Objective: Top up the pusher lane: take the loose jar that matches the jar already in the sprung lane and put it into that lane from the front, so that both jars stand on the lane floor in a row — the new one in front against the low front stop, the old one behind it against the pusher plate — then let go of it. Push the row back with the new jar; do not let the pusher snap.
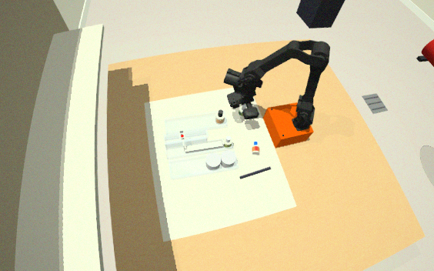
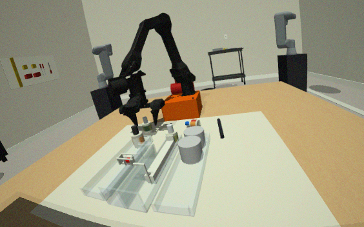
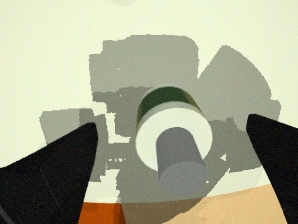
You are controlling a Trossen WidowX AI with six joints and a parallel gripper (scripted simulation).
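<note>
My gripper tip is 22 cm short of the pusher plate, 10 cm to the right of it and 2 cm below it. Also, from my gripper tip: black bar (30 cm to the left, 4 cm ahead, 2 cm below).
</note>
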